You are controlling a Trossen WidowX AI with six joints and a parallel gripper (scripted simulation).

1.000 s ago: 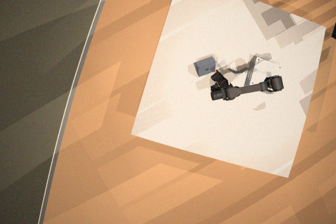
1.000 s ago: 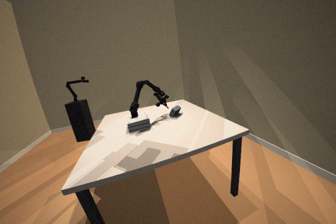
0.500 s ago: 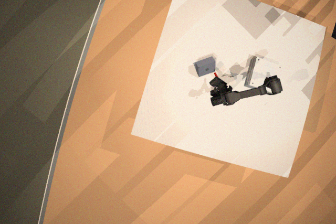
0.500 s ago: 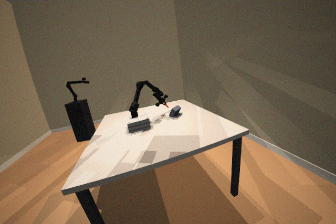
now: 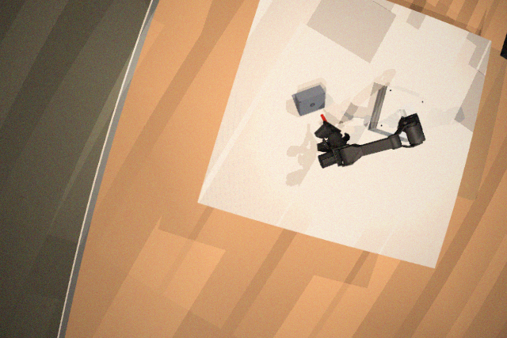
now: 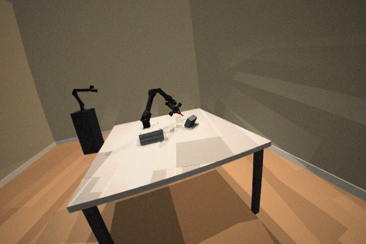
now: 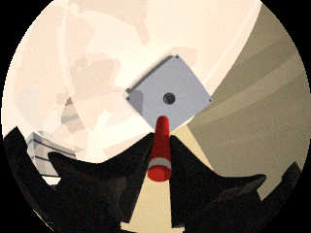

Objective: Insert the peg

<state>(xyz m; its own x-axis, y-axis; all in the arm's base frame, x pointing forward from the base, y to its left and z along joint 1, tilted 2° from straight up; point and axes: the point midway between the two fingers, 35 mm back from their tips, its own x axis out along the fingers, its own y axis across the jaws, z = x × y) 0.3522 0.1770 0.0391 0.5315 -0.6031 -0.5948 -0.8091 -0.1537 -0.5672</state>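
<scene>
The grey sloped panel is 90 mm ahead of my gripper tip, 80 mm to the right of it and 80 mm below it. Round my gripper tip: red peg: 10 mm to the left, 10 mm behind, 10 mm above.
</scene>
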